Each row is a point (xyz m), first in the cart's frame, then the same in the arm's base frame.
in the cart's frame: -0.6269 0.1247 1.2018
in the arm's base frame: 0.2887 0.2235 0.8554
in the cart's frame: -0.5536 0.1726 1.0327
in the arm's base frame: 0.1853 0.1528 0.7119
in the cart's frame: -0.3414 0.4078 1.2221
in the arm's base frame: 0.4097 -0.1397 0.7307
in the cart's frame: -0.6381 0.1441 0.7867
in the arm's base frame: 0.0248 0.2620 0.5365
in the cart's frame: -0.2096 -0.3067 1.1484
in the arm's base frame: -0.1620 -0.0234 1.1700
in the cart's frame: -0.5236 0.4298 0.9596
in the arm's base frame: 0.3010 0.0463 0.4936
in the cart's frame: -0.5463 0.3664 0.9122
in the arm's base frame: 0.2328 0.0924 0.4970
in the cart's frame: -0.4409 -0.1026 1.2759
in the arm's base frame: 0.1303 0.1169 1.0905
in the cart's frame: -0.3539 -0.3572 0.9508
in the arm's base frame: -0.2870 0.1453 1.0346
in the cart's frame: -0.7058 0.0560 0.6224
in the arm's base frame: -0.1257 0.3682 0.4630
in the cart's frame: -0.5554 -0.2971 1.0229
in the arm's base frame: -0.1383 0.3093 1.0144
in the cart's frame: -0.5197 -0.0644 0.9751
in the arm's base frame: -0.0238 0.2034 0.8318
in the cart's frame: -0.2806 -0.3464 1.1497
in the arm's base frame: -0.1670 0.0564 1.1854
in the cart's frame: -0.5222 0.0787 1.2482
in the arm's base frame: 0.2581 0.1362 0.9370
